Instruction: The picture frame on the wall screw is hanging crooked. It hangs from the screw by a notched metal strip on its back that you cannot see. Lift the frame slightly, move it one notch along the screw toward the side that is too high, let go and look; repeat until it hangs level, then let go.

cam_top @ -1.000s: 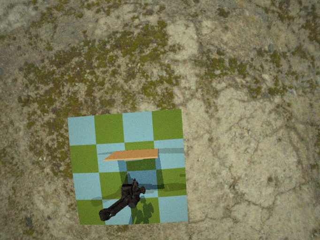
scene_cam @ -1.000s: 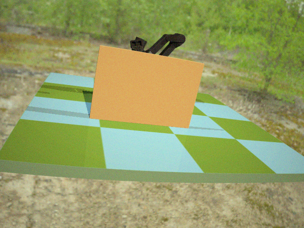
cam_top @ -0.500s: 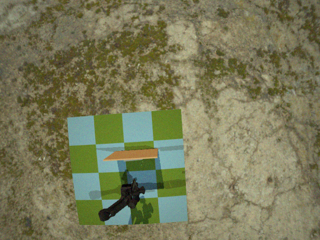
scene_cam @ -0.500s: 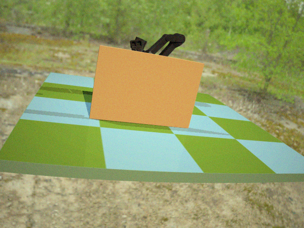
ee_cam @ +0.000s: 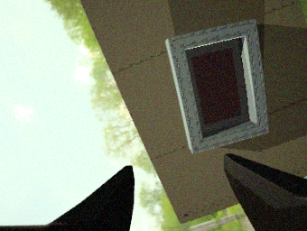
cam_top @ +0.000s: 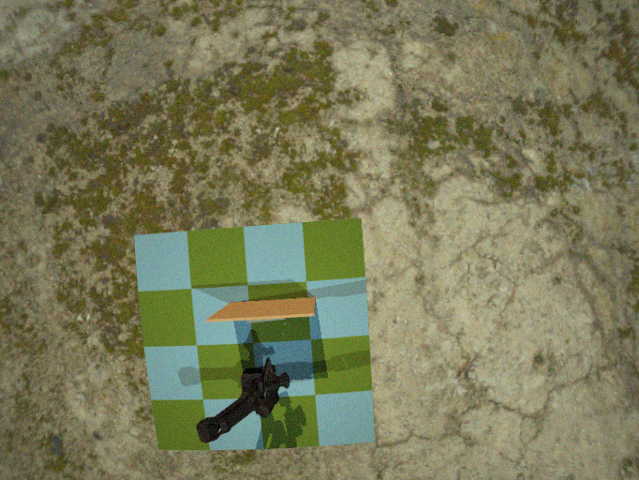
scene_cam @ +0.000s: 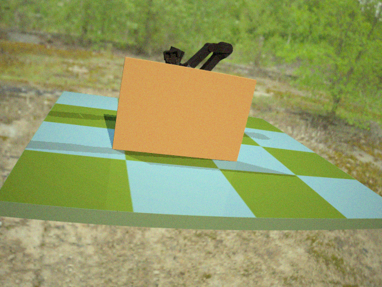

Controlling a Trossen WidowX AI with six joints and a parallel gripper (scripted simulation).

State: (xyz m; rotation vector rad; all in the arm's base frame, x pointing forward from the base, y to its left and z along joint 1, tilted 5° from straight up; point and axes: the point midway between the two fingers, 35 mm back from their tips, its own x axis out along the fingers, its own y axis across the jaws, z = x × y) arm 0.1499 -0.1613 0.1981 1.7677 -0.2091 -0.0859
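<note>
The picture frame lies 19 cm ahead of my gripper tip, 9 cm below it and 3 cm to the right of it. The rest, counted from my gripper tip: orange wall panel (20 cm ahead, 10 cm below, 3 cm to the right).
</note>
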